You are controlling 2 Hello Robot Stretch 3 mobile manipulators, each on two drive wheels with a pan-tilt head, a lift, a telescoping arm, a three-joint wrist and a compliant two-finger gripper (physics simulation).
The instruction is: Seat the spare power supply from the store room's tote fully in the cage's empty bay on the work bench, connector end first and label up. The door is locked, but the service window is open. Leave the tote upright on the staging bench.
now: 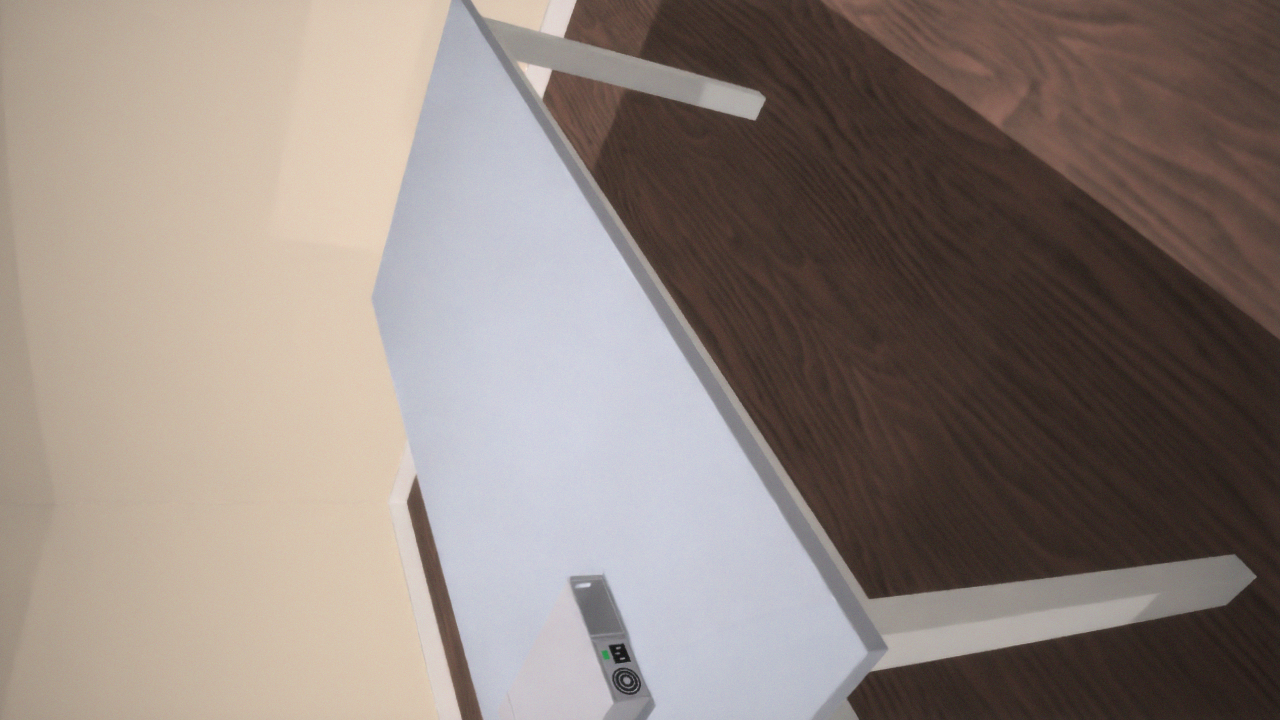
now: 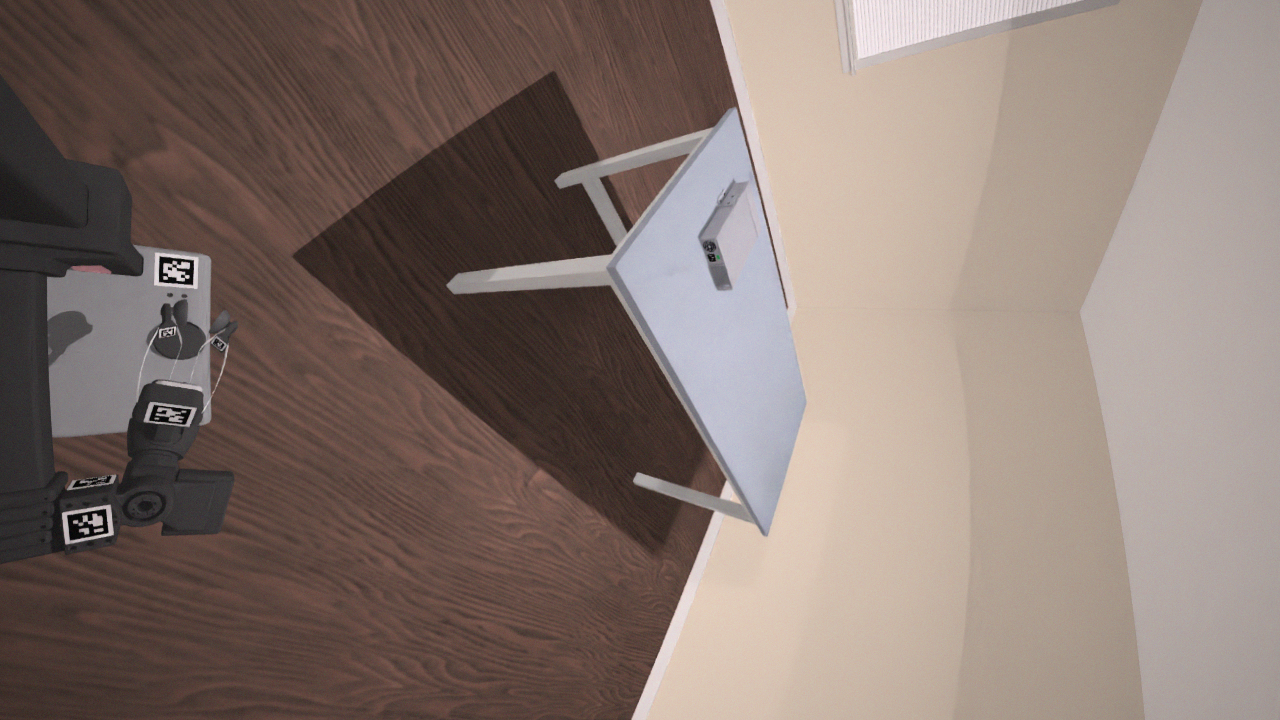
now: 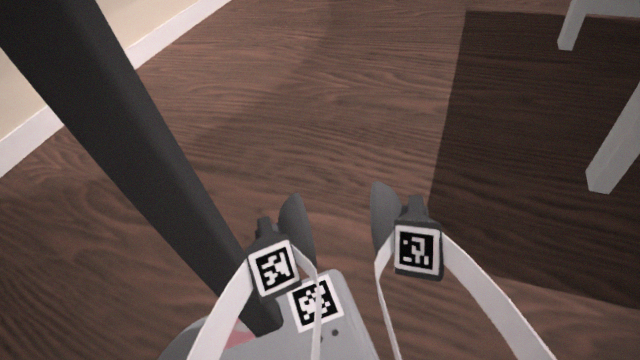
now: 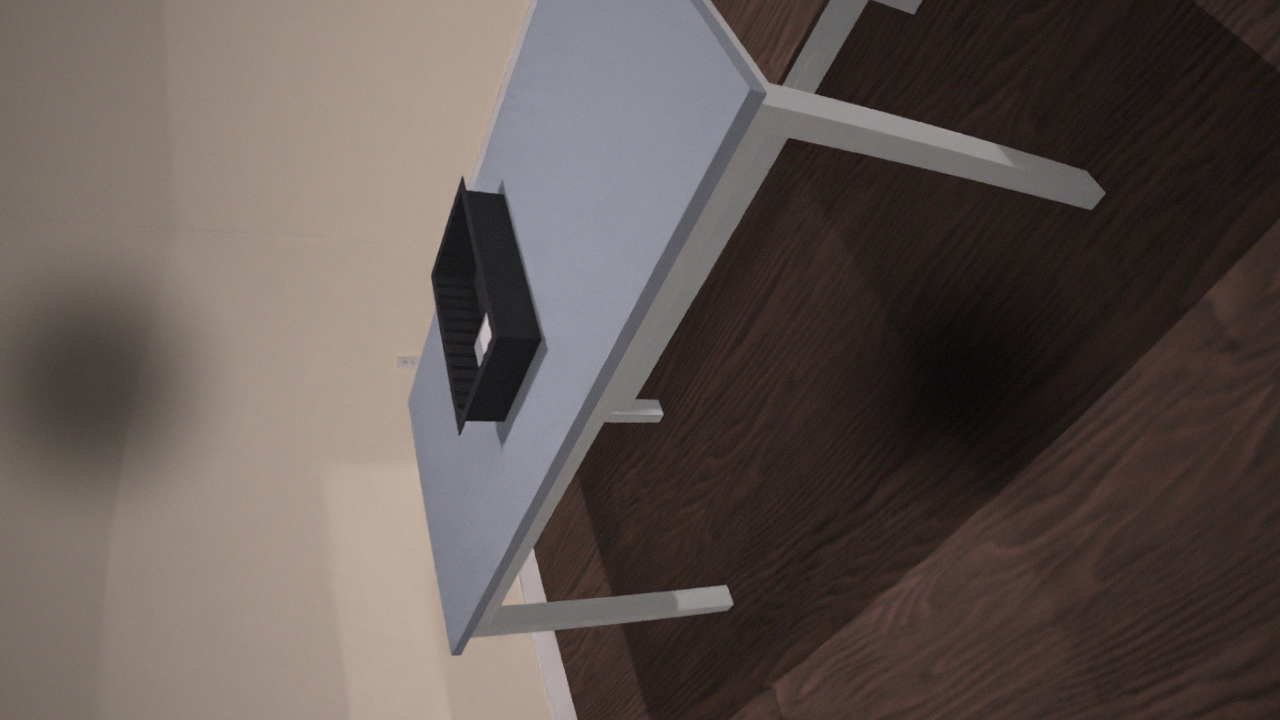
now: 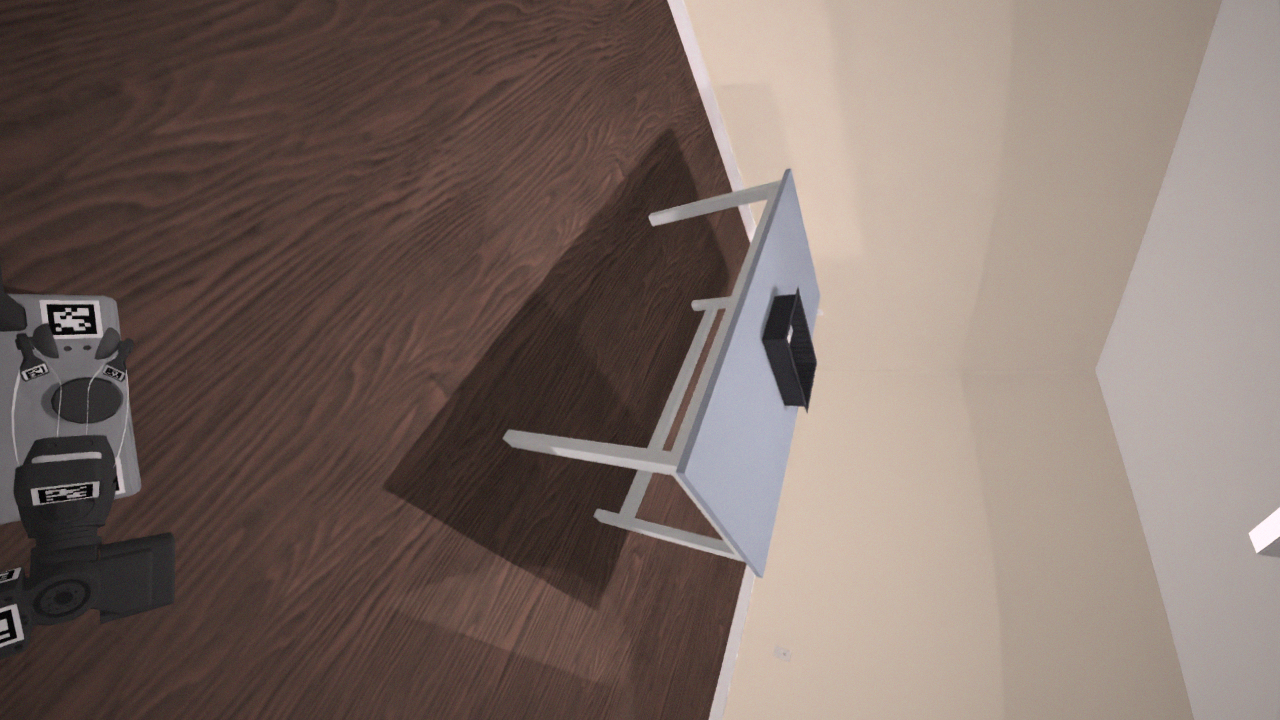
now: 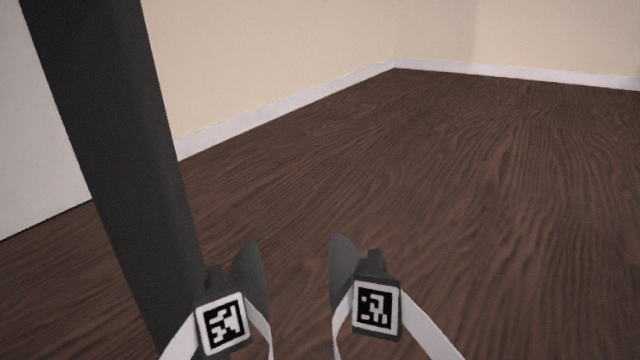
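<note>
The grey cage (image 1: 552, 658) (image 2: 741, 234) stands on the blue-grey work bench (image 1: 554, 358) (image 2: 742, 367). Its end face shows an open bay (image 1: 597, 608) beside a socket, a green mark and a round fan. The black tote (image 4: 503, 259) (image 5: 783, 362) stands upright on the staging bench (image 4: 608, 179) (image 5: 729, 465). A pale part of the spare power supply (image 4: 484, 338) (image 5: 790, 334) shows inside; the tote's wall hides the rest. The r1 gripper (image 2: 198, 320) (image 3: 339, 200) is open and empty over its own base, away from the bench. The r2 gripper (image 5: 76, 342) (image 6: 295, 245) is open and empty, away from the tote.
Bench legs (image 1: 1056, 600) (image 4: 930, 143) stand on the wooden floor. A white-framed ribbed panel (image 2: 939, 22) is on the wall near the work bench. A dark upright bar (image 3: 125, 150) (image 6: 120, 150) is beside each gripper. A white panel (image 6: 35, 125) meets the floor.
</note>
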